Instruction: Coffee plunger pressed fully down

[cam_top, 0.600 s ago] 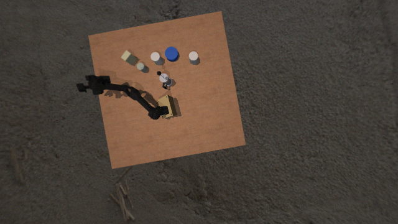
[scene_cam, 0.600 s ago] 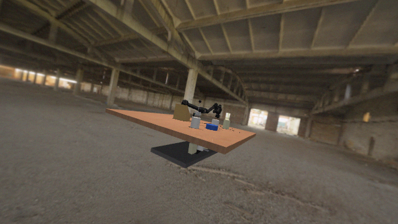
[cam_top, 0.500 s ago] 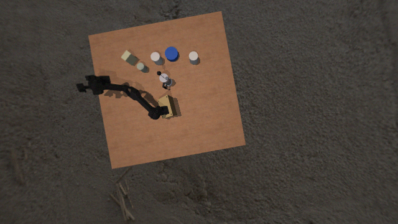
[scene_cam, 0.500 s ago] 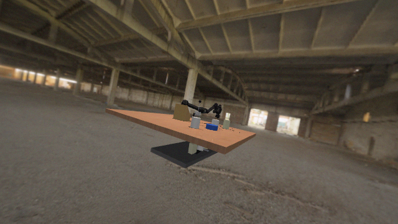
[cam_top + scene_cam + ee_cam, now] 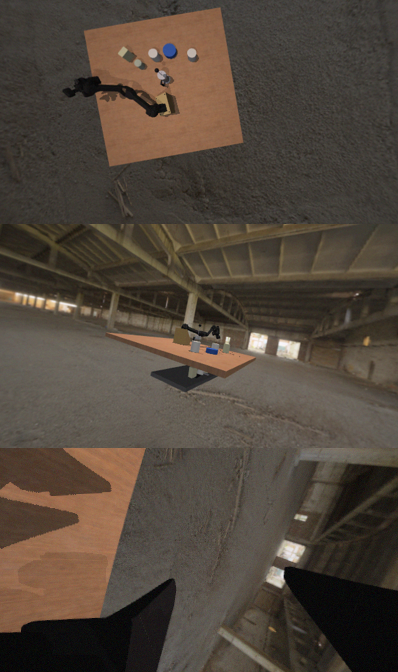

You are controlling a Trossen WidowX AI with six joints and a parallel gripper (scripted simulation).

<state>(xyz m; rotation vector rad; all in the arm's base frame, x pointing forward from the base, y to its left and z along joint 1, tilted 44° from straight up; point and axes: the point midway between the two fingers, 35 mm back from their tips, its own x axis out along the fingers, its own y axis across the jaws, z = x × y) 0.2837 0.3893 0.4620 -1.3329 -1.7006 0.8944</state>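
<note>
My gripper tip is 670 mm to the left of the coffee press, 50 mm above it and 30 mm past it. From my gripper tip the other things lie so: flat blue disc 780 mm to the right, 230 mm ahead, 160 mm below.
</note>
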